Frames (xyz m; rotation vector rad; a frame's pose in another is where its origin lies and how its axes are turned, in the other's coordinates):
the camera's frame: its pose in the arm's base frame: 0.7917 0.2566 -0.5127 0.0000 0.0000 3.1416
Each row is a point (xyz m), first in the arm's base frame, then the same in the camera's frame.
Working: the arm's base frame: its pose in the camera's frame: 0.7917 0.2566 0.5127 0.0000 0.0000 3.1416

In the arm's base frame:
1: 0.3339 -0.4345 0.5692
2: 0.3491 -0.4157 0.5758
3: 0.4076 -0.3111 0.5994
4: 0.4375 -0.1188 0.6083
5: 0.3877 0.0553 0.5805
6: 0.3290 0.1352 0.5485
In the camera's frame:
1: 0.4578 0.6911 1.0819
2: 0.4426 0.6723 1.0885
3: 0.3841 0.5677 1.1121
4: 0.3542 0.3754 1.1210
5: 0.4040 0.2013 1.0932
6: 0.4627 0.1214 1.0612

